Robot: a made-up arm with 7 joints.
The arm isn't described. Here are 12 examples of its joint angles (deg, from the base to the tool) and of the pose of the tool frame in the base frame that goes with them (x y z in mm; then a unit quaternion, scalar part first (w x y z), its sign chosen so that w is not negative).
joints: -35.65 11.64 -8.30 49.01 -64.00 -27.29 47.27
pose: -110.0 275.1 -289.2 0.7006 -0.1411 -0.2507 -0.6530
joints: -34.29 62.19 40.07 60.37 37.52 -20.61 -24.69
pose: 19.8 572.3 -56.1 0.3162 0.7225 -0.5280 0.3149
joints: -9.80 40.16 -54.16 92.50 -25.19 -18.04 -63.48
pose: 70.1 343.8 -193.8 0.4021 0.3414 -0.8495 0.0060
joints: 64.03 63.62 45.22 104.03 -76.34 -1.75 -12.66
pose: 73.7 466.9 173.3 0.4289 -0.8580 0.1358 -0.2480
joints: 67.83 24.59 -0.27 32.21 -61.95 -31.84 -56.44
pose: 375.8 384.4 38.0 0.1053 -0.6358 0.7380 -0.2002
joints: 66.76 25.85 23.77 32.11 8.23 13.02 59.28
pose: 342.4 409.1 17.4 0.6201 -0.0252 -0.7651 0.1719
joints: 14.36 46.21 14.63 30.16 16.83 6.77 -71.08
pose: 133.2 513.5 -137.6 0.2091 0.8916 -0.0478 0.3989
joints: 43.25 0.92 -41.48 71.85 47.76 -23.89 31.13
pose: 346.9 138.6 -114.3 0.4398 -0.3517 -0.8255 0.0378
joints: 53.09 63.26 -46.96 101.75 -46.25 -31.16 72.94
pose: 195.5 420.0 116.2 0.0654 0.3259 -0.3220 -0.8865
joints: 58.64 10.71 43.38 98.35 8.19 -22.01 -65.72
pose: 307.6 323.6 41.7 0.1838 -0.1286 0.3204 -0.9203
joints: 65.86 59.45 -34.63 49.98 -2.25 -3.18 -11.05
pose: 210.2 527.6 111.6 0.2446 0.7128 -0.6563 0.0381
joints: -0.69 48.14 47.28 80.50 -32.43 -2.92 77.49
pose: 96.7 497.6 -35.9 0.6790 0.4773 -0.4524 -0.3264
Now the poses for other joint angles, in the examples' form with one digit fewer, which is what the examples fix.
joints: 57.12 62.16 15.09 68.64 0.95 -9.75 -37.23
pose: 157 540 136 0.136 -0.602 0.607 -0.500
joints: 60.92 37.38 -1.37 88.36 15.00 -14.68 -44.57
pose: 282 406 99 0.036 -0.271 0.764 -0.585
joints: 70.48 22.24 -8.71 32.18 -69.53 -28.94 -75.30
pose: 391 358 54 0.245 -0.599 0.727 -0.229
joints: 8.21 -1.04 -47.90 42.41 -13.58 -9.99 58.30
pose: 160 153 -298 0.675 -0.253 -0.426 -0.547
